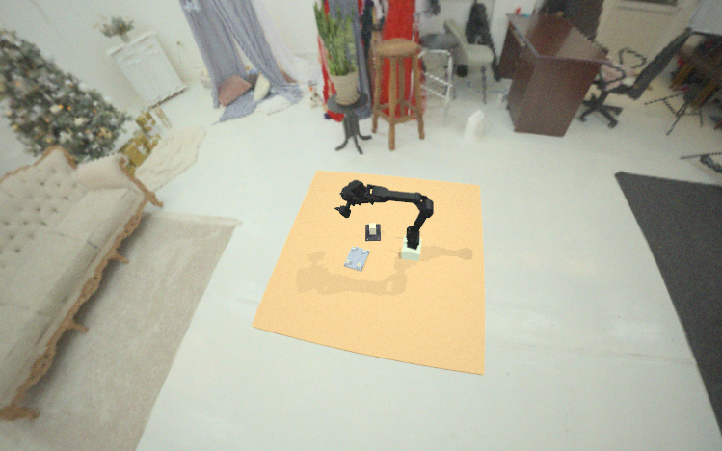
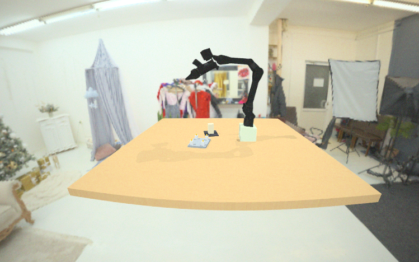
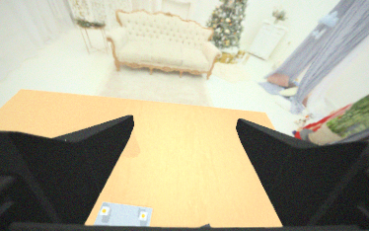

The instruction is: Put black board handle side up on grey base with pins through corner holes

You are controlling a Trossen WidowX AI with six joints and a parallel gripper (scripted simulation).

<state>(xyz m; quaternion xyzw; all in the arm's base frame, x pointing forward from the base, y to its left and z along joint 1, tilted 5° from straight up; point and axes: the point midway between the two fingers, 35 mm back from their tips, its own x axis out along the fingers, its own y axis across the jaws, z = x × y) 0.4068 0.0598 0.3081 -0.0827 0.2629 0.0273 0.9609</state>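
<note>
My gripper tip is 13 cm past the black board, 13 cm to the left of it and 40 cm above it. Also, from my gripper tip: grey base 10 cm behind, 9 cm to the left, 42 cm below.
</note>
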